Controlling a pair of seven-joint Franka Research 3 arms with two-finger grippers.
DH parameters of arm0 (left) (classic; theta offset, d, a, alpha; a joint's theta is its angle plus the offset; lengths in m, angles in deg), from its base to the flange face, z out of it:
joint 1: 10.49 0.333 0 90
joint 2: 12.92 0 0 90
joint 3: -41.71 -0.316 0.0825 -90
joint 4: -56.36 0 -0.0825 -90
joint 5: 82.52 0.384 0 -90
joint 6: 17.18 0 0.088 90
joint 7: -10.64 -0.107 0 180
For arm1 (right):
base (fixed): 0 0 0 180
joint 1: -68.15 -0.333 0 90
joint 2: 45.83 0 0 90
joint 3: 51.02 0.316 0.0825 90
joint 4: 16.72 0 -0.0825 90
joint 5: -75.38 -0.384 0 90
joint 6: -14.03 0 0.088 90
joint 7: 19.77 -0.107 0 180
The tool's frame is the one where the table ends.
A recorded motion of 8 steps. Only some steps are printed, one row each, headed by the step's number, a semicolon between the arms.
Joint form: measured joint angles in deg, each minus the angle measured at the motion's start. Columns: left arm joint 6, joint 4, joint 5, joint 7, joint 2, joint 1, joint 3; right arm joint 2, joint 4, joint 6, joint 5, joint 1, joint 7, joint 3.
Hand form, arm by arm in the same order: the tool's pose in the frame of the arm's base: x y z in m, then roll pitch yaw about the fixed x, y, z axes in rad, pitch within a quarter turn. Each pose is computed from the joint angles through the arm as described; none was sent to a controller.
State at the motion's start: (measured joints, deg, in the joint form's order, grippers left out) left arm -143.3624 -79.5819 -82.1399 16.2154 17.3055 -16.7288 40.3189; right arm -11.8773 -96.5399 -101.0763 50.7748 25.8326 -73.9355 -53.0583
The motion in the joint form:
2: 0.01 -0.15 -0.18 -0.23 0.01 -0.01 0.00; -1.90 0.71 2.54 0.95 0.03 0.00 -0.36
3: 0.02 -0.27 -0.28 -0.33 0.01 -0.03 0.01; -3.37 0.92 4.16 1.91 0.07 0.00 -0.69
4: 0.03 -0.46 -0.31 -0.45 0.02 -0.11 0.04; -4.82 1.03 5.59 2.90 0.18 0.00 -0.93
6: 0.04 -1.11 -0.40 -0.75 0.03 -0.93 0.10; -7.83 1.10 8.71 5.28 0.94 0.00 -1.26
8: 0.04 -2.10 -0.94 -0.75 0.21 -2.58 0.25; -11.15 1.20 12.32 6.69 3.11 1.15 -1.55
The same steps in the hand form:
2: 0.4224 -0.0345 0.5521 3.0977 -0.3520 0.0136; 0.5302 0.4850 0.3953 -2.9251 0.2920 -0.3658
3: 0.4222 -0.0348 0.5510 3.0969 -0.3496 0.0122; 0.5294 0.4796 0.4127 -2.9294 0.2784 -0.3569
4: 0.4217 -0.0356 0.5494 3.0978 -0.3464 0.0082; 0.5284 0.4737 0.4292 -2.9334 0.2641 -0.3496
6: 0.4199 -0.0421 0.5437 3.0998 -0.3352 -0.0123; 0.5284 0.4561 0.4612 -2.9500 0.2334 -0.3434
8: 0.4158 -0.0555 0.5362 3.0930 -0.3204 -0.0386; 0.5352 0.4245 0.4961 -2.9563 0.2146 -0.3443

